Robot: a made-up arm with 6 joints.
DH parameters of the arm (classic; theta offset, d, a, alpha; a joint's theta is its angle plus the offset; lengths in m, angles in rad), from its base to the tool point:
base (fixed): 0 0.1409 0 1.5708
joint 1: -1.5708 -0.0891 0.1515 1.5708
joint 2: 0 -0.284 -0.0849 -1.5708
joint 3: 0 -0.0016 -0.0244 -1.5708
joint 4: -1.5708 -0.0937 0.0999 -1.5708
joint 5: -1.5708 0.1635 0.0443 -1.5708
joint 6: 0 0.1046 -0.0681 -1.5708
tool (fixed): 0 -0.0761 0 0
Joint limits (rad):
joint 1: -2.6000..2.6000
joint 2: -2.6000..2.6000
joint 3: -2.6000..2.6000
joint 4: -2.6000..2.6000
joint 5: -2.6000..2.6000
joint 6: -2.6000..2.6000
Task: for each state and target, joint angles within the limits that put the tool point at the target. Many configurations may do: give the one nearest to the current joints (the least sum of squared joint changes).
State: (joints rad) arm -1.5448 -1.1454 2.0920 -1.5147 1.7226 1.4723
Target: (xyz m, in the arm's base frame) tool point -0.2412 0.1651 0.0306
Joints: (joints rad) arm -0.9533 -1.1913 1.6232 -2.0727 1.4239 1.7261
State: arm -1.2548 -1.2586 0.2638 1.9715 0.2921 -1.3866
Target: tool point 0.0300 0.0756 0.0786
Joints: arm -1.2256 -1.4239 -0.2735 1.7759 0.6050 -1.2394
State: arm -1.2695 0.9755 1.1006 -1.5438 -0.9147 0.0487
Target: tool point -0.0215 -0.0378 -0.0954
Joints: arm -2.2195 0.7917 1.2314 -1.1845 -1.0952 0.0688
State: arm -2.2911 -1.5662 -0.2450 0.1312 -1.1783 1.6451
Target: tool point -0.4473 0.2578 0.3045
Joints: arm -2.6000 -2.1504 -0.1036 -0.5532 -0.3386 1.1927
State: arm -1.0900 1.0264 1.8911 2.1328 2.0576 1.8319
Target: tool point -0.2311 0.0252 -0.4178
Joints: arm -1.1460 1.3336 1.9710 2.0416 2.0413 1.8442
